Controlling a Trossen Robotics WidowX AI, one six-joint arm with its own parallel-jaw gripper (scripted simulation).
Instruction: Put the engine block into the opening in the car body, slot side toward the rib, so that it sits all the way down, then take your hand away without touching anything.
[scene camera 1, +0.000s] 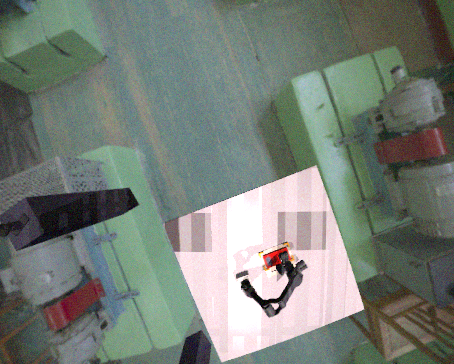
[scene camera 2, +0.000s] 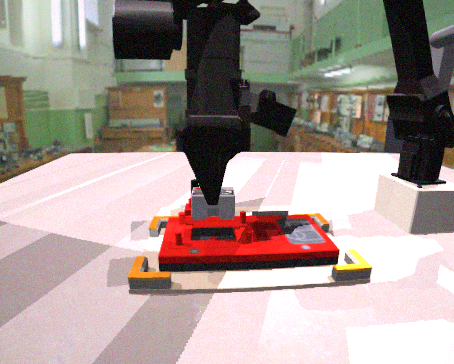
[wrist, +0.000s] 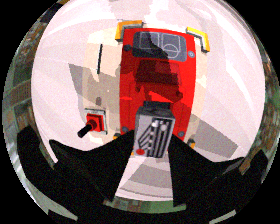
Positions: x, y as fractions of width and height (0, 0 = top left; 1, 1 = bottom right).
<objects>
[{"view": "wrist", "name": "my gripper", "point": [0.54, 0.60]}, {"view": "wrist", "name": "engine block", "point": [0.55, 0.56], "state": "held by my gripper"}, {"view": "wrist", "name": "red car body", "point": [0.57, 0.30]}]
</objects>
